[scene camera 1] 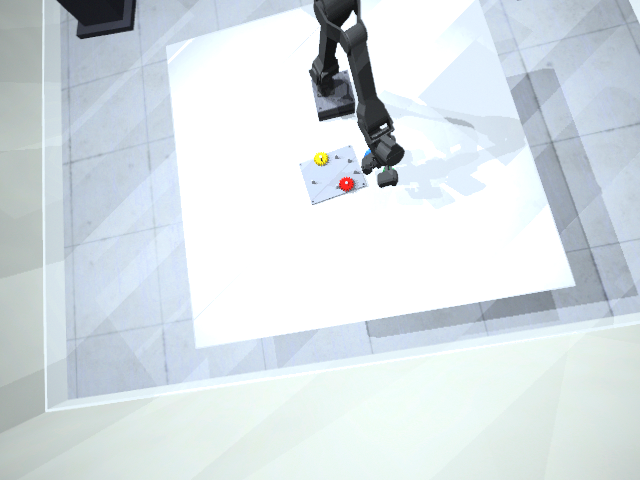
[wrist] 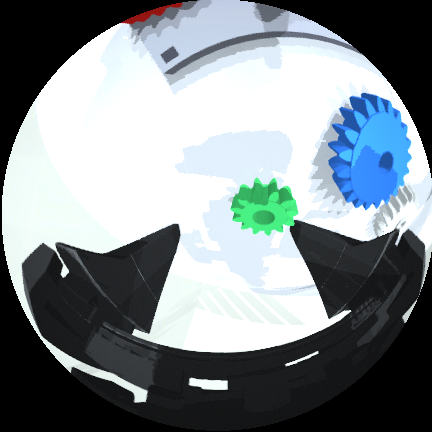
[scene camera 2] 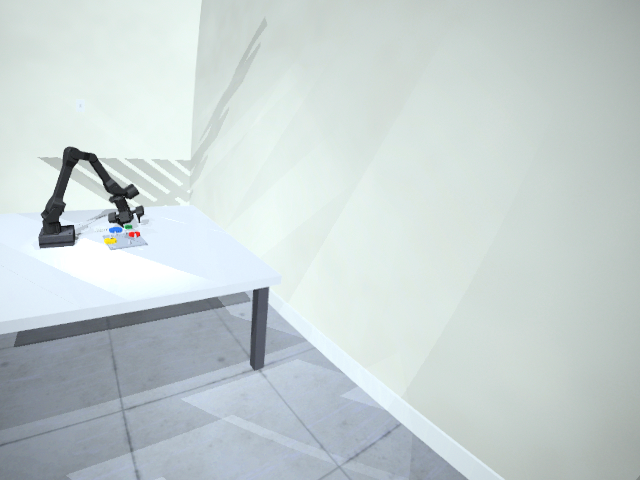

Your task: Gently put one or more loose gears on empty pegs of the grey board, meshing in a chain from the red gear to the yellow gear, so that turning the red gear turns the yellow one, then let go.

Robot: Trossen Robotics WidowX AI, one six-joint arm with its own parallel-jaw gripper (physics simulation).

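Pixels of known places: gripper, fingertip midpoint: (wrist: 236,227) (scene camera 2: 131,225); arm's base, origin of the base link: (scene camera 1: 325,88) (scene camera 2: 52,232).
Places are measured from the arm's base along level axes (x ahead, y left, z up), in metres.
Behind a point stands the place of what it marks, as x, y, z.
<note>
The grey board (scene camera 1: 325,175) @(0.318, -0.018, -0.048) (scene camera 2: 121,246) @(0.307, -0.097, -0.048) (wrist: 215,27) lies on the table with several empty pegs. The red gear (scene camera 1: 346,183) @(0.363, 0.058, -0.026) (scene camera 2: 134,234) @(0.361, 0.041, -0.037) (wrist: 152,12) and the yellow gear (scene camera 1: 321,158) @(0.259, -0.029, -0.030) (scene camera 2: 110,240) @(0.256, -0.051, -0.033) sit on it, apart. A small green gear (wrist: 270,197) @(0.320, 0.195, -0.040) (scene camera 2: 128,226) @(0.324, 0.198, -0.040) lies loose on the table beside the board. In the wrist view it shows beyond my fingertips, near the right one. A larger blue gear (wrist: 380,127) (scene camera 2: 115,229) @(0.262, 0.144, -0.039) (scene camera 1: 367,152) @(0.247, 0.140, -0.039) and a white gear (wrist: 398,210) lie farther right in the wrist view. My gripper (wrist: 236,227) @(0.339, 0.229, -0.042) (scene camera 1: 377,173) (scene camera 2: 130,222) @(0.339, 0.229, -0.042) is open and empty, low near the green gear.
The arm's dark base (scene camera 1: 336,108) @(0.083, 0.036, -0.005) (scene camera 2: 56,237) @(0.027, -0.045, -0.010) stands on the white table (scene camera 1: 268,268) @(0.654, -0.243, -0.056) (scene camera 2: 206,263) @(0.660, -0.339, -0.056) near the board. In scene camera 1, the gripper and wrist partly hide the loose gears. In the wrist view, the blue gear lies close to the white gear, past the right finger.
</note>
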